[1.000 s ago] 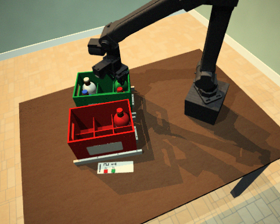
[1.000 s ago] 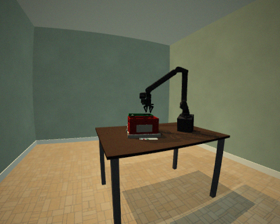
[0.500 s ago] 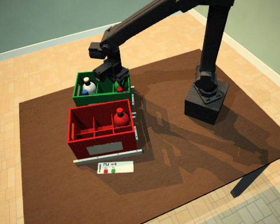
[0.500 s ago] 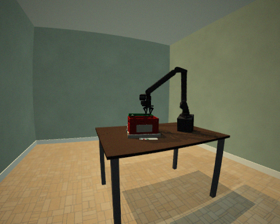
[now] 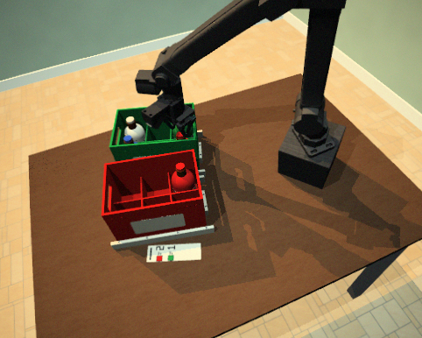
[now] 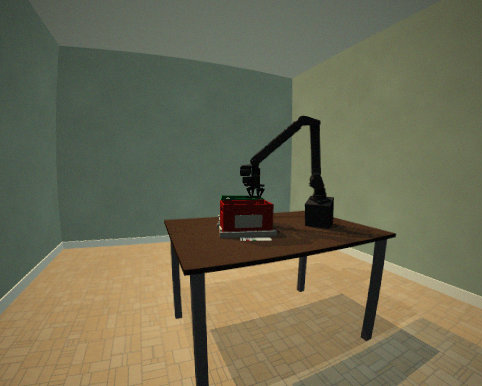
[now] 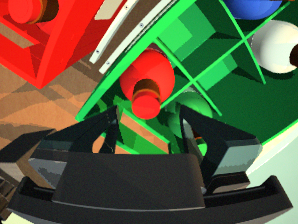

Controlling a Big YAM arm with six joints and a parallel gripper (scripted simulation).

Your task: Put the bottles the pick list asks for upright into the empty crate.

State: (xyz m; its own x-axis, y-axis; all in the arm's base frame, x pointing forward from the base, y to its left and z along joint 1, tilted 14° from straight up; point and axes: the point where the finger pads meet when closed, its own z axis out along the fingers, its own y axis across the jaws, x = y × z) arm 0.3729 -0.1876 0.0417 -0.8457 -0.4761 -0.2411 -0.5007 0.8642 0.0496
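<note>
Now: hand 9 cm to the left of the green bottle, 9 cm above it and 2 cm past it. Also, from my hand: blue-capped bottle: 17 cm ahead, 9 cm below, 4 cm to the right; red bottle: 14 cm to the left, 9 cm below, 3 cm ahead; green crate: 9 cm below, 7 cm ahead, 6 cm to the right.
</note>
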